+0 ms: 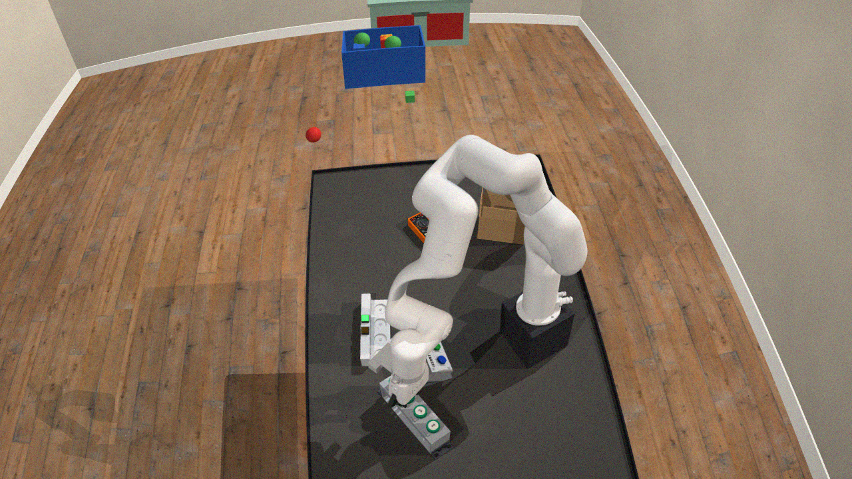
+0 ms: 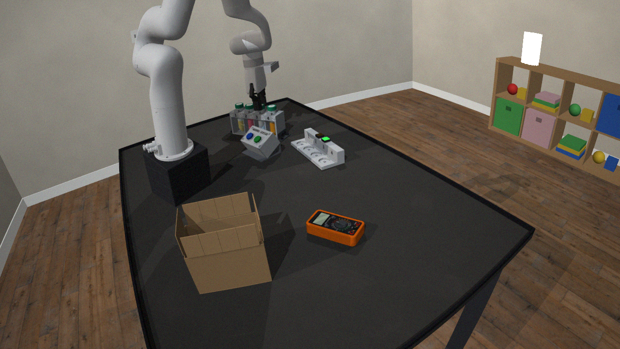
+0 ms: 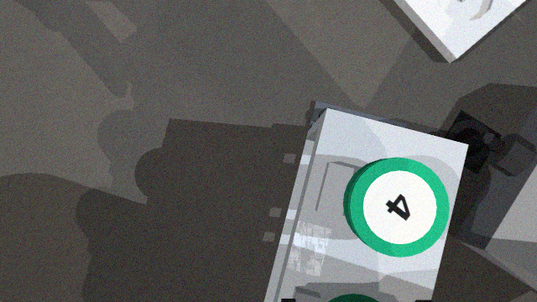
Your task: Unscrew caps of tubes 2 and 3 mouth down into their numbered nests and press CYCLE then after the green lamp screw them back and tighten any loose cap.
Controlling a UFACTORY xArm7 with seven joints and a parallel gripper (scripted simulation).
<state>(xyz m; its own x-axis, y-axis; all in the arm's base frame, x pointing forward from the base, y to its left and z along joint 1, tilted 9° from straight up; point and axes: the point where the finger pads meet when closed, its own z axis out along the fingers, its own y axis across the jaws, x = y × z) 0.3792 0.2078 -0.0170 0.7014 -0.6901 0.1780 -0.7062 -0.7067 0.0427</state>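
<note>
The cap is 3 cm ahead of my hand, 4 cm to the right of it and 1 cm below it. The rest, counted from my hand: blue key 10 cm behind, 12 cm to the right, 6 cm below; then green key 9 cm behind, 17 cm to the right, 6 cm below; then key housing 8 cm behind, 15 cm to the right, 8 cm below.
</note>
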